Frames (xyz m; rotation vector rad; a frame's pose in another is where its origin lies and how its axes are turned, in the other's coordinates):
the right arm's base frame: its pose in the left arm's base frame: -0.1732 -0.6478 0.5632 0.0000 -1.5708 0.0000
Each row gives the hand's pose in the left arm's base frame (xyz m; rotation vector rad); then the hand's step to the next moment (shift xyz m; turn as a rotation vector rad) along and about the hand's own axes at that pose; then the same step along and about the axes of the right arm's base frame.
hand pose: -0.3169 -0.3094 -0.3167 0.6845 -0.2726 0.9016
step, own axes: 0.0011 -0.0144 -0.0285 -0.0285 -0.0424 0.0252
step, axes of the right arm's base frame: -0.0273 0.0130 -0.0104 -0.0131 -0.0524 -0.0180
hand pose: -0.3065 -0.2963 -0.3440 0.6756 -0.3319 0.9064
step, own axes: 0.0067 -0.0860 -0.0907 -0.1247 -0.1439 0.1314
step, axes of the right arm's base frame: -0.0983 0.0272 -0.0725 -0.0251 -0.2255 -0.0452
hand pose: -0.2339 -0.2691 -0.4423 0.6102 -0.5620 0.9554
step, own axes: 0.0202 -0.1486 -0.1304 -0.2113 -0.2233 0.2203
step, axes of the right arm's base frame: -0.1110 0.0369 -0.1607 -0.0396 -0.3715 -0.0591
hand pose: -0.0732 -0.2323 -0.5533 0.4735 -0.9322 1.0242
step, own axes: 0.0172 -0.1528 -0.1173 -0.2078 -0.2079 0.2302
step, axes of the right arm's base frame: -0.0378 0.0215 -0.1884 -0.0324 -0.3696 -0.0420
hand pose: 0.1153 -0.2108 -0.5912 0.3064 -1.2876 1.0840
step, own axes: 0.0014 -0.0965 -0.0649 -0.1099 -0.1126 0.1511
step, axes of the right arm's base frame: 0.0159 -0.0014 -0.1152 -0.0069 -0.2180 -0.0062
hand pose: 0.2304 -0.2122 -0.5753 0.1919 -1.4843 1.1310
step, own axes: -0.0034 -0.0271 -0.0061 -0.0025 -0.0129 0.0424
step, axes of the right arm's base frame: 0.0103 -0.0111 -0.0235 0.0120 -0.0382 0.0191
